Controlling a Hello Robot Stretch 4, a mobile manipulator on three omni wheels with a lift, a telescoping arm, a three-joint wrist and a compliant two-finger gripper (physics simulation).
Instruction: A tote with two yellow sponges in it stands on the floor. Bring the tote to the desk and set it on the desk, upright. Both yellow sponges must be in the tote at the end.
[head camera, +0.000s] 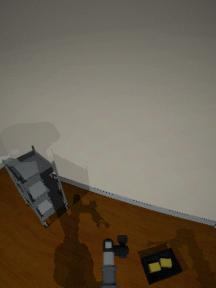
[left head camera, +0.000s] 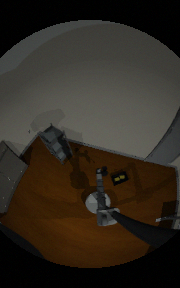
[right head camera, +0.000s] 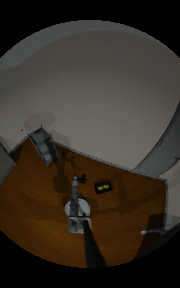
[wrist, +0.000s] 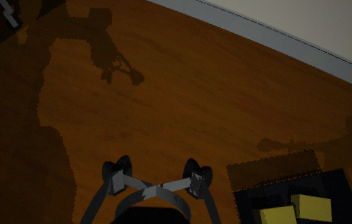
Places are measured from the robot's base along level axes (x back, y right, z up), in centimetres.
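Pixels of known places: gripper, fingertip midpoint: (wrist: 158, 169).
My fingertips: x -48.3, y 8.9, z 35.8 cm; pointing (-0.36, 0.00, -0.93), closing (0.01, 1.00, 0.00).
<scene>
Behind a point stands the place of what it marks.
The black tote (head camera: 173, 273) {y 58.7, x -34.6, z -2.5 cm} (left head camera: 114, 175) {y 39.7, x -48.8, z -2.5 cm} (right head camera: 97, 185) {y 38.1, x -46.4, z -2.6 cm} (wrist: 340, 184) {y 60.8, x -49.4, z 4.4 cm} stands upright on the wooden floor, right of the arm. Two yellow sponges lie side by side in it: a left sponge (head camera: 154, 267) {y 41.2, x -40.1, z 2.0 cm} (wrist: 278, 215) {y 41.4, x -41.6, z 2.0 cm} and a right sponge (head camera: 165, 262) {y 52.5, x -43.1, z 2.0 cm} (wrist: 312, 207) {y 52.1, x -43.4, z 2.0 cm}. In the wrist view the tote is cut off at the lower right. My gripper (wrist: 158, 169) {y 8.9, x -48.3, z 35.8 cm} is open and empty, above the floor and left of the tote, not touching it. The wrist hides its fingers in the head view. The desk cannot be made out clearly.
A grey three-shelf cart (head camera: 30, 169) {y -77.5, x -108.1, z 63.4 cm} (left head camera: 51, 132) {y -79.5, x -116.9, z 63.5 cm} (right head camera: 40, 134) {y -78.6, x -116.4, z 63.4 cm} stands left by the wall. A baseboard (head camera: 130, 200) {y 29.3, x -112.7, z 4.3 cm} (wrist: 280, 37) {y 52.2, x -103.1, z 3.9 cm} runs behind the tote. A grey cabinet (left head camera: 7, 172) {y -193.2, x -28.2, z 47.1 cm} is at the far left. A pale bar (left head camera: 167, 218) (right head camera: 155, 231), perhaps a desk foot, shows at the right.
</scene>
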